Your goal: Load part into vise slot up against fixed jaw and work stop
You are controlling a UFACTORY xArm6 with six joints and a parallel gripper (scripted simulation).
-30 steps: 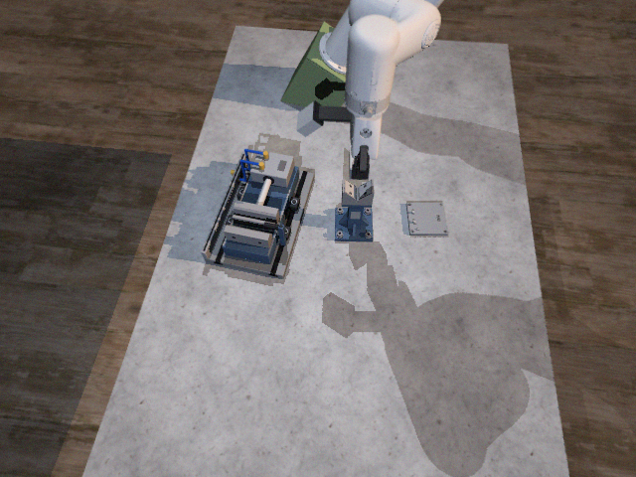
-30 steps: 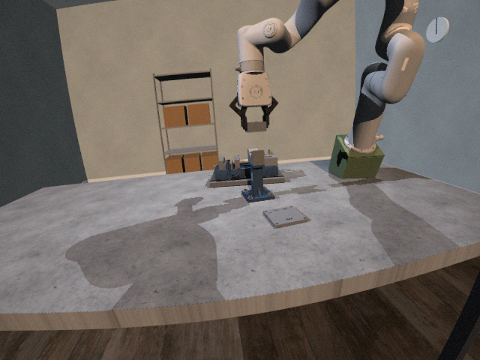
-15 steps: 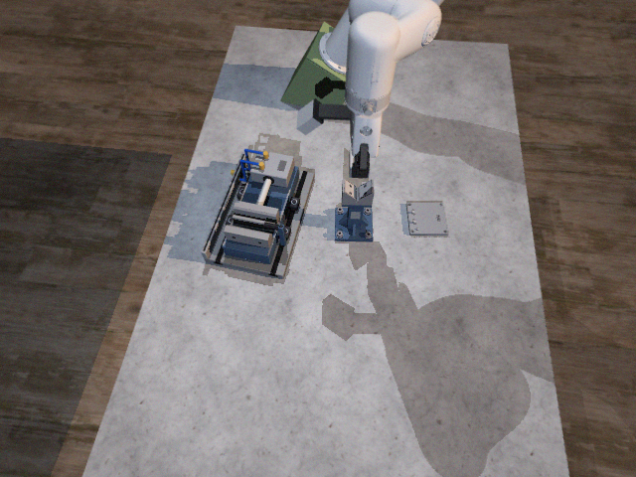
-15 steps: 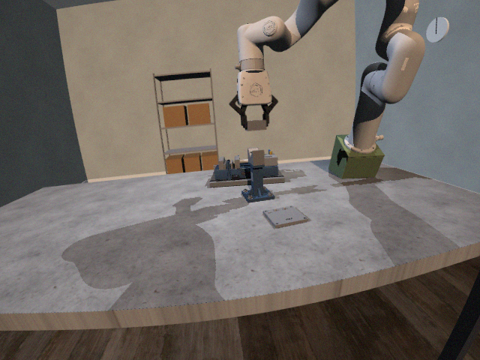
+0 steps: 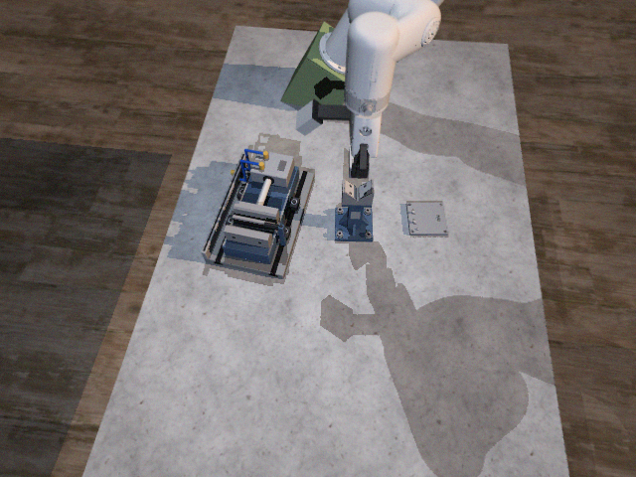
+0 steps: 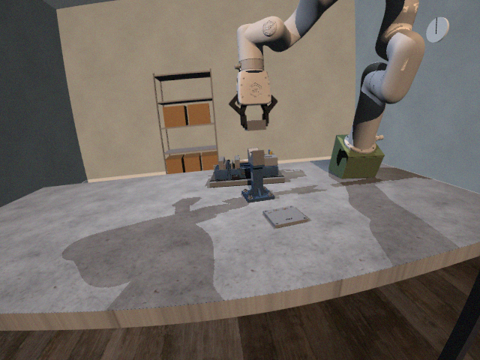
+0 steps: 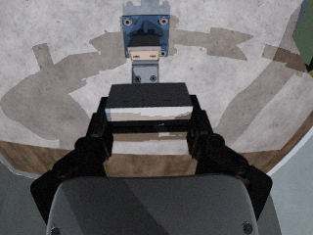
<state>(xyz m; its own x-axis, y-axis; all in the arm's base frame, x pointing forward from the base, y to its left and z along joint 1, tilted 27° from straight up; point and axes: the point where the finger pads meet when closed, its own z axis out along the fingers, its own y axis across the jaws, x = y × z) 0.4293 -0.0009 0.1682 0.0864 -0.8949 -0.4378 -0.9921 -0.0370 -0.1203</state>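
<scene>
Right now the fixed jaw is 110 mm ahead of my hand, 230 mm to the right of it and 170 mm below it. Round my hand: air cylinder rod: 10 mm behind, 210 mm to the right, 170 mm below; air cylinder: 90 mm behind, 200 mm to the right, 170 mm below; part: right at my hand.
</scene>
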